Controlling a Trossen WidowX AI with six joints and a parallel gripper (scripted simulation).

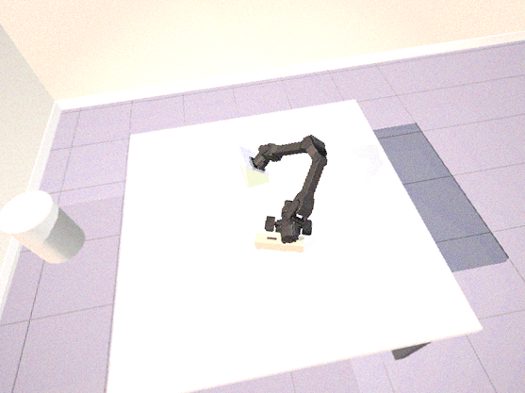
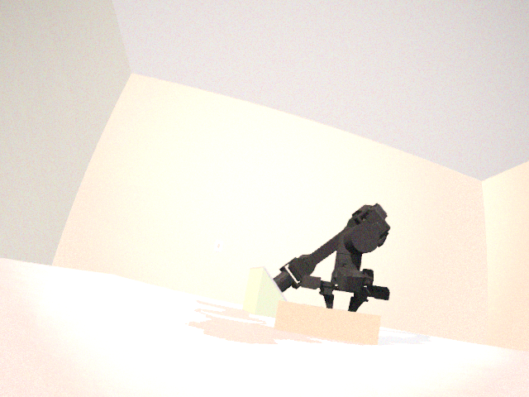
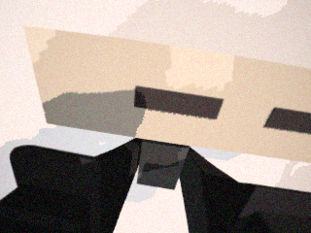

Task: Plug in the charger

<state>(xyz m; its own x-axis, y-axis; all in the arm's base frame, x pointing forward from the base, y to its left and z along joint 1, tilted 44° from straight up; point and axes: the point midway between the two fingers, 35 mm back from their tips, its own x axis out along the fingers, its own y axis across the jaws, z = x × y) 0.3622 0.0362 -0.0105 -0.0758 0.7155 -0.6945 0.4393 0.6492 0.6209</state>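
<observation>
Right now the two-prong charger is 20 mm ahead of my gripper tip, 10 mm to the right of it and 10 mm above it.
</observation>
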